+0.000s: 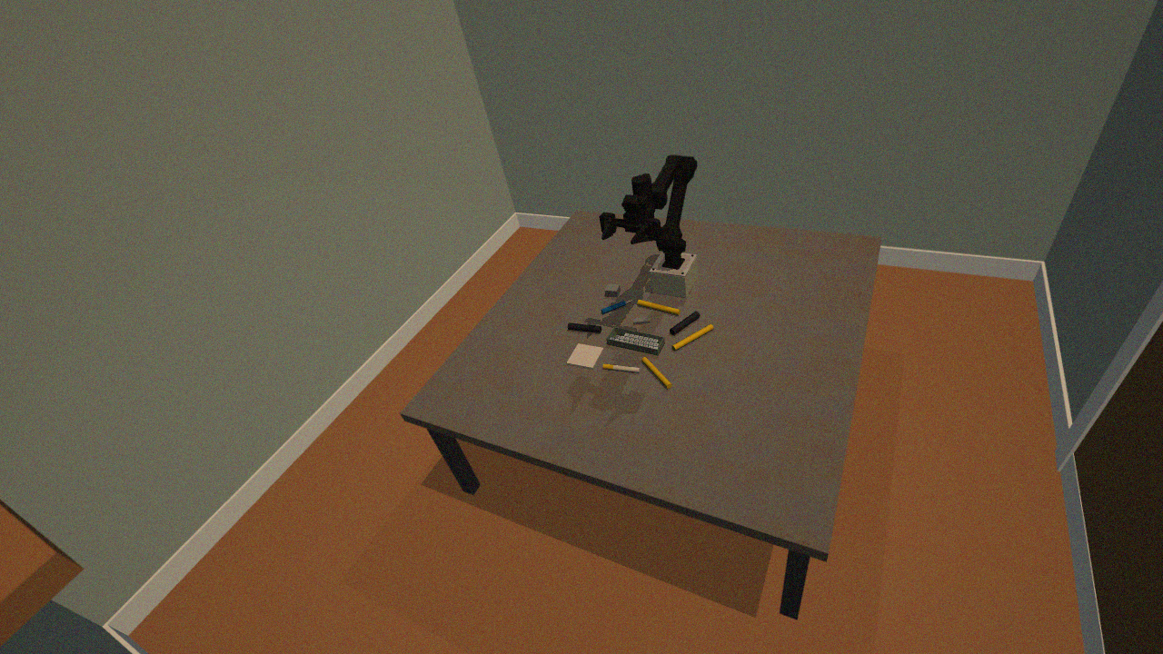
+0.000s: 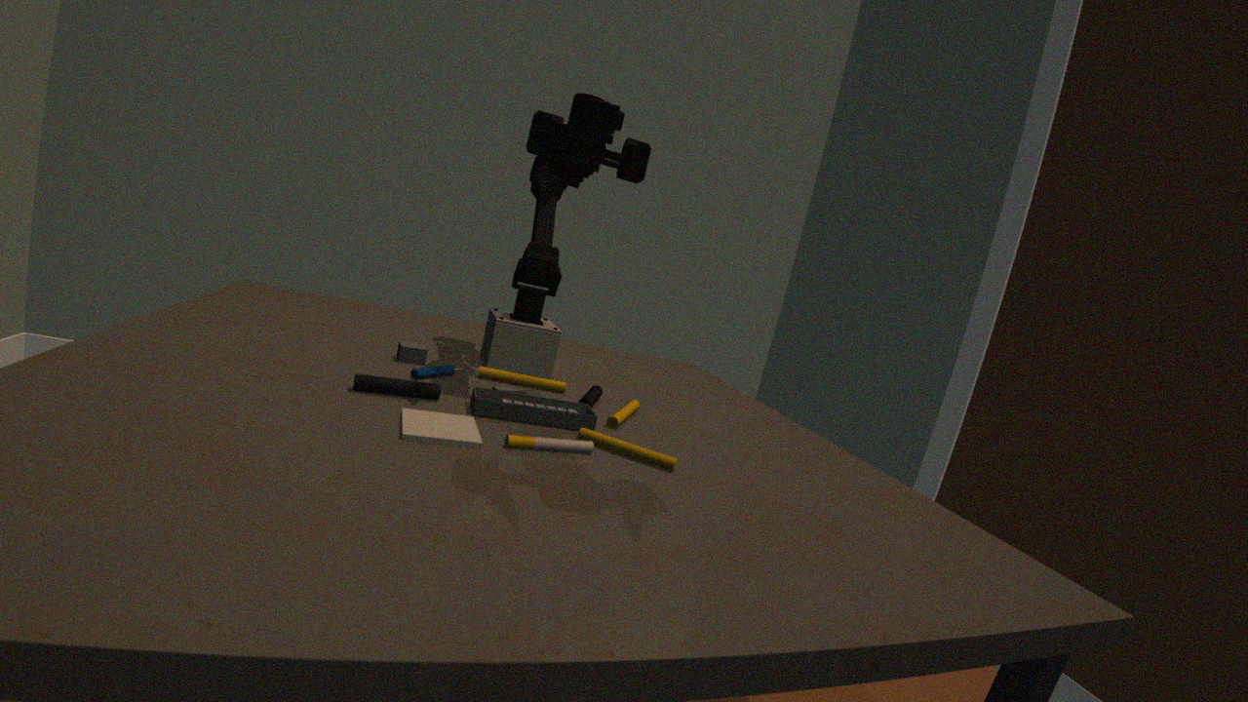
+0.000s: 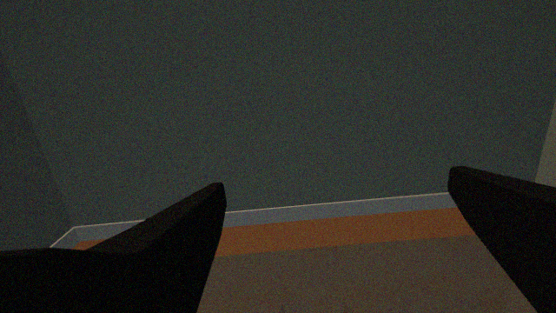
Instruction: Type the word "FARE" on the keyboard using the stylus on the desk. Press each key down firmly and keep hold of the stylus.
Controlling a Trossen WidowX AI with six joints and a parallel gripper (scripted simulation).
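Right now the blue stylus is 410 mm below my gripper tip, 190 mm behind it and 140 mm to the right of it. The rest, counted from my gripper tip: white card (420 mm below, 140 mm to the right, 90 mm ahead); white-and-yellow stick (410 mm below, 110 mm ahead, 10 mm to the right).
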